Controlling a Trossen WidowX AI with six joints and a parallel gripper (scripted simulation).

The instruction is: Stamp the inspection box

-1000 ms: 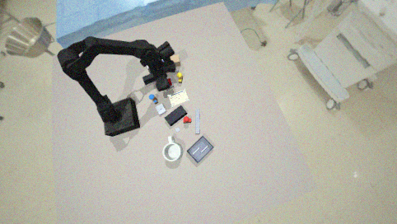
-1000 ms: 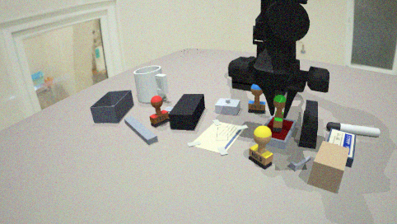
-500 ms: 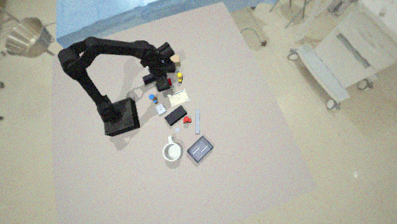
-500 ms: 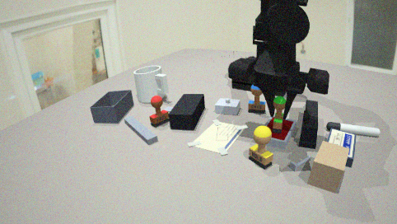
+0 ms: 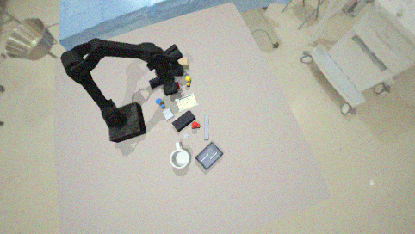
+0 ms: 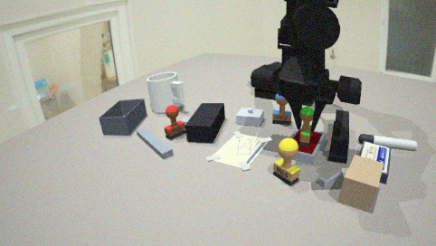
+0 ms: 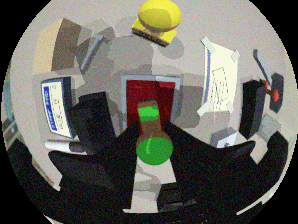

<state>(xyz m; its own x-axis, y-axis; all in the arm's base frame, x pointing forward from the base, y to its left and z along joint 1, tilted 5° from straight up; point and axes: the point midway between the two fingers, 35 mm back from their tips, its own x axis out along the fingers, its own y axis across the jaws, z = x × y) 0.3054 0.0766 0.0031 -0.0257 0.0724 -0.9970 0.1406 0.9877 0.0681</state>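
Right now the green-knobbed stamp is right at my gripper tip. Round my gripper tip: red ink pad 30 mm below; yellow-knobbed stamp 90 mm ahead, 20 mm to the right, 20 mm below; black stapler-like bar 40 mm behind, 70 mm to the left, 20 mm below.
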